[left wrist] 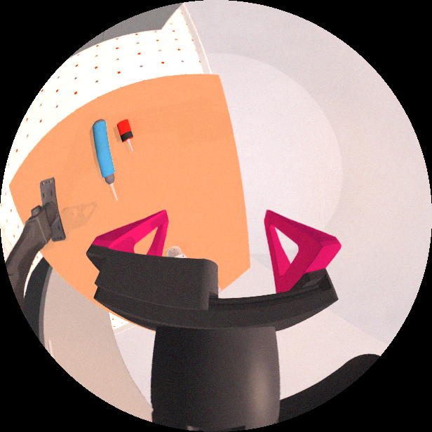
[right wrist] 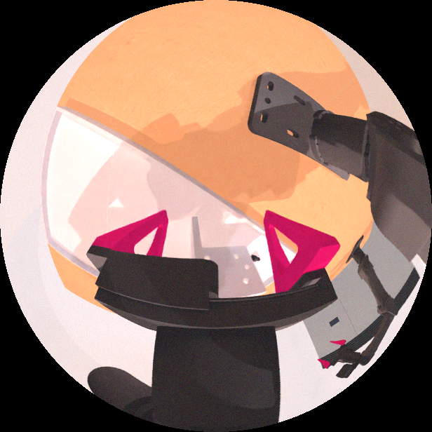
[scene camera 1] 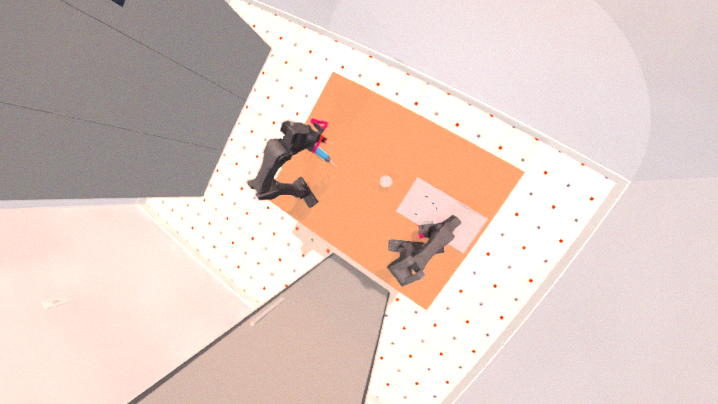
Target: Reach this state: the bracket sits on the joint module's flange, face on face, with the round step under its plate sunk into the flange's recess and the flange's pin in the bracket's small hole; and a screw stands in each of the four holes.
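Frame: origin at the left arm's base, x left, y back, z up, level; metres.
Where they show: left gripper, fingertip midpoint: [scene camera 1: 323, 131]; right gripper, fingertip midpoint: [scene camera 1: 428, 228]; left arm's base, origin of the base link: [scene camera 1: 305, 192]; right arm's base, origin of the base link: [scene camera 1: 406, 246].
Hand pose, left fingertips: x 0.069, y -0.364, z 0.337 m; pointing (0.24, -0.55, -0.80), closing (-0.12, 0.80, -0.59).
Note:
Each offset is from my left fingertips to the centre of the thing. Level surfaces: height alone.
The pale round joint module @[dz -0.305, dx -0.306, dy -0.083 m] [scene camera 1: 385, 181] [left wrist: 175, 251] stands on the orange mat, apart from the bracket. The grey bracket [right wrist: 227, 262] lies on the white board, its plate with holes flat and one wall upright; the right arm mostly hides it in the scene view. Several small dark screws @[dz -0.328, dx -0.544, dy -0.222 m] [scene camera 1: 433, 202] are on the board, and one screw [right wrist: 256, 258] shows beside the bracket. My right gripper [right wrist: 215, 215] is open, low above the bracket, holding nothing. My left gripper [scene camera 1: 321, 135] [left wrist: 215, 214] is open and empty, over the picture's left part of the mat.
A blue screwdriver @[dz -0.317, dx +0.050, dy +0.140 m] [scene camera 1: 322, 154] [left wrist: 103, 149] and a short red one [left wrist: 125, 131] lie near the left gripper. The white board [scene camera 1: 474, 226] lies on the orange mat @[dz -0.337 m] [scene camera 1: 366, 115]. Dark perforated plates [left wrist: 59, 231] [right wrist: 280, 105] are at the arm bases.

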